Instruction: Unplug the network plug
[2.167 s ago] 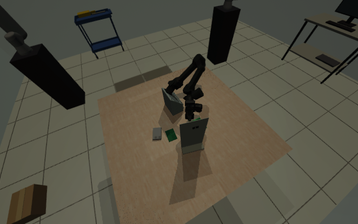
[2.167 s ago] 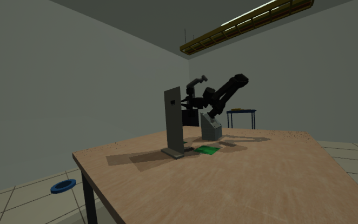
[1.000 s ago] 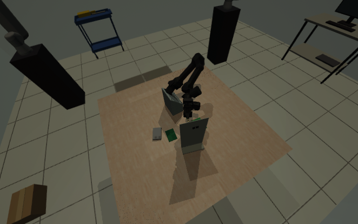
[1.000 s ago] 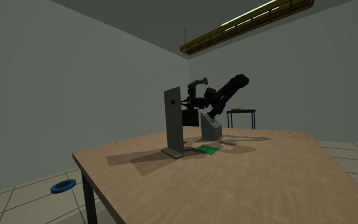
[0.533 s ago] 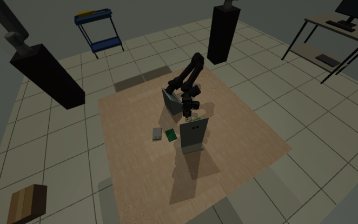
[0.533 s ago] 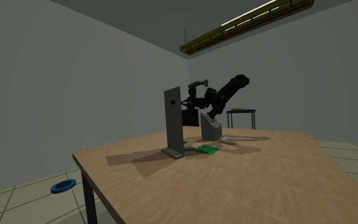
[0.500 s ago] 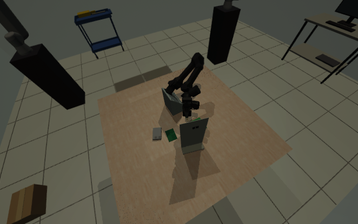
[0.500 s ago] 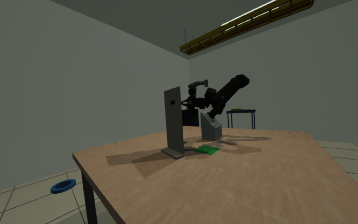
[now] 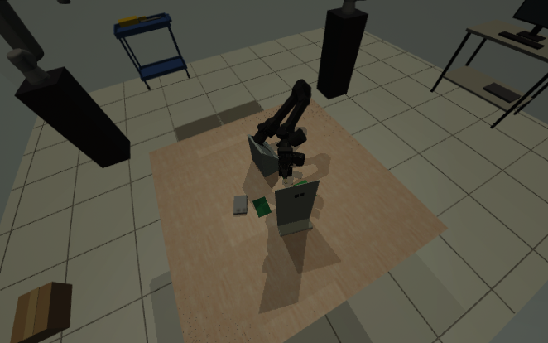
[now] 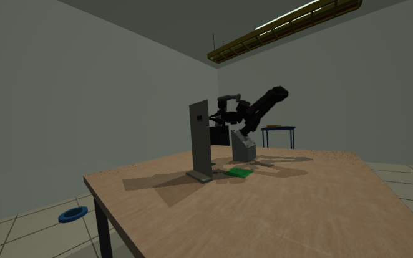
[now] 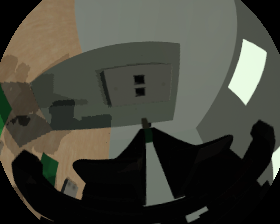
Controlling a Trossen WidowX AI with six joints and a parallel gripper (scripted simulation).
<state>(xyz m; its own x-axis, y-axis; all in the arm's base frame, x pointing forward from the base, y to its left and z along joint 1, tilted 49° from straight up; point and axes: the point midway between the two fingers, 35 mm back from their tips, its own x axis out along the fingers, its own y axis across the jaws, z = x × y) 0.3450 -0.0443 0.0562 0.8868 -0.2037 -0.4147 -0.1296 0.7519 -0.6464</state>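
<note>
Right now my gripper tip is 5 cm past the marked square, 13 cm to the right of it and 30 cm above it. From my gripper tip the other things lie so: grey block (13 cm behind, 21 cm to the right, 29 cm below); then grey upright panel (10 cm ahead, 1 cm to the left, 12 cm below); then network plug (1 cm ahead).
</note>
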